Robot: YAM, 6 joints.
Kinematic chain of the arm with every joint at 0, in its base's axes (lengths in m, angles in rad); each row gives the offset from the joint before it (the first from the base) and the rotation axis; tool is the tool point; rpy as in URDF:
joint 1: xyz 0 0 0.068 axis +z
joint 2: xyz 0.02 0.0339 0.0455 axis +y
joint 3: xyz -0.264 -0.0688 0 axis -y
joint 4: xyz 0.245 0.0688 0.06 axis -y
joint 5: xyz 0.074 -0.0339 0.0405 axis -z
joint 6: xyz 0.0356 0 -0.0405 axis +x
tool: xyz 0 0 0 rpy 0 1.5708 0
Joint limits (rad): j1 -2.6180..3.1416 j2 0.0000..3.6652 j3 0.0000..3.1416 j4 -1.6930..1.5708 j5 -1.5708..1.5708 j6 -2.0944..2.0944
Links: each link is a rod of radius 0.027 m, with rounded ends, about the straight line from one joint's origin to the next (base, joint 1, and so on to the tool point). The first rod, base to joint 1, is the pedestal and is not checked.
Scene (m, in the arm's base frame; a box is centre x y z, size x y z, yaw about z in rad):
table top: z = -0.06
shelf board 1: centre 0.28 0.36 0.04 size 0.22 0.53 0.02 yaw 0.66
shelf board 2: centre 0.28 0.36 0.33 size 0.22 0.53 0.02 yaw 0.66
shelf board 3: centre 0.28 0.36 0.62 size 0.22 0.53 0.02 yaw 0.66
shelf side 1: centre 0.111 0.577 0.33 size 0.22 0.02 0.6 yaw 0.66
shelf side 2: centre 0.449 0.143 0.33 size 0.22 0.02 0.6 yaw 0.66
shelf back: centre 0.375 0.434 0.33 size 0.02 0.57 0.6 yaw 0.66
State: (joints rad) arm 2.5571 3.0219 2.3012 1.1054 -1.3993 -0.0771
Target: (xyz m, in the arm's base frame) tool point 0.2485 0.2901 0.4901
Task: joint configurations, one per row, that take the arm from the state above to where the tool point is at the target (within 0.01 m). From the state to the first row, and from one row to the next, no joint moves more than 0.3 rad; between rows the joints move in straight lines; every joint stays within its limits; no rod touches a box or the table.
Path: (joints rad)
1: 2.2706 2.7558 2.1428 1.1830 -1.4279 -0.0771
2: 1.9841 2.4897 1.9844 1.2605 -1.4565 -0.0771
3: 1.6975 2.2235 1.8259 1.3381 -1.4850 -0.0771
4: 1.4110 1.9574 1.6675 1.4157 -1.5136 -0.0771
5: 1.1245 1.6913 1.5091 1.4932 -1.5422 -0.0771
6: 0.8380 1.4252 1.3507 1.5708 -1.5708 -0.0771
7: 0.8150 1.6301 1.5902 1.5708 -1.5708 -0.0771
8: 0.7921 1.8350 1.8297 1.5708 -1.5708 -0.0771
9: 0.7691 2.0399 2.0692 1.5708 -1.5708 -0.0771

